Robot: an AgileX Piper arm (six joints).
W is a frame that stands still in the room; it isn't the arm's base.
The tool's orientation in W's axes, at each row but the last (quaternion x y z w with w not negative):
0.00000 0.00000 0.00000 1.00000
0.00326 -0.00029 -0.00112 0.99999
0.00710 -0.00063 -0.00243 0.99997
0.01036 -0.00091 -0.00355 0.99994
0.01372 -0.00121 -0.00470 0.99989
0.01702 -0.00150 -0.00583 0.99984
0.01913 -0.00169 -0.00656 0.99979
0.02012 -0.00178 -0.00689 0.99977
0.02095 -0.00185 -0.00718 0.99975
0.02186 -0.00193 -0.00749 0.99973
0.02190 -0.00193 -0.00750 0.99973
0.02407 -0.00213 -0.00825 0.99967
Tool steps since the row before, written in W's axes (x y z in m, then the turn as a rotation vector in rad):
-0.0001 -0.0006 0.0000 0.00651 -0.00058 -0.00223
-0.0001 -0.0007 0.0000 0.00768 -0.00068 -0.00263
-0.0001 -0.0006 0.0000 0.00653 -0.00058 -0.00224
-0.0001 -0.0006 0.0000 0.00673 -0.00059 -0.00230
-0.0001 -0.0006 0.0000 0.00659 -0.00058 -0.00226
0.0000 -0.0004 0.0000 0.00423 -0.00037 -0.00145
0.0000 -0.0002 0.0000 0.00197 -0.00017 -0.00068
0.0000 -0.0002 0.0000 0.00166 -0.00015 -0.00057
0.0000 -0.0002 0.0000 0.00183 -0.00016 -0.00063
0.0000 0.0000 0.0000 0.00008 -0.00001 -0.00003
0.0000 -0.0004 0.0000 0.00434 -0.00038 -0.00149
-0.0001 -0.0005 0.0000 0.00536 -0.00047 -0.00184
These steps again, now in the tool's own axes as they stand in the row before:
-0.0001 -0.0006 0.0000 0.00651 -0.00058 -0.00223
-0.0001 -0.0007 0.0000 0.00768 -0.00068 -0.00263
-0.0001 -0.0006 0.0000 0.00653 -0.00058 -0.00224
-0.0001 -0.0006 0.0000 0.00673 -0.00059 -0.00230
-0.0001 -0.0006 0.0000 0.00659 -0.00058 -0.00226
0.0000 -0.0004 0.0000 0.00423 -0.00037 -0.00145
0.0000 -0.0002 0.0000 0.00197 -0.00017 -0.00068
0.0000 -0.0002 0.0000 0.00166 -0.00015 -0.00057
0.0000 -0.0002 0.0000 0.00183 -0.00016 -0.00063
0.0000 0.0000 0.0000 0.00008 -0.00001 -0.00003
0.0000 -0.0004 0.0000 0.00434 -0.00038 -0.00149
-0.0001 -0.0005 0.0000 0.00536 -0.00047 -0.00184

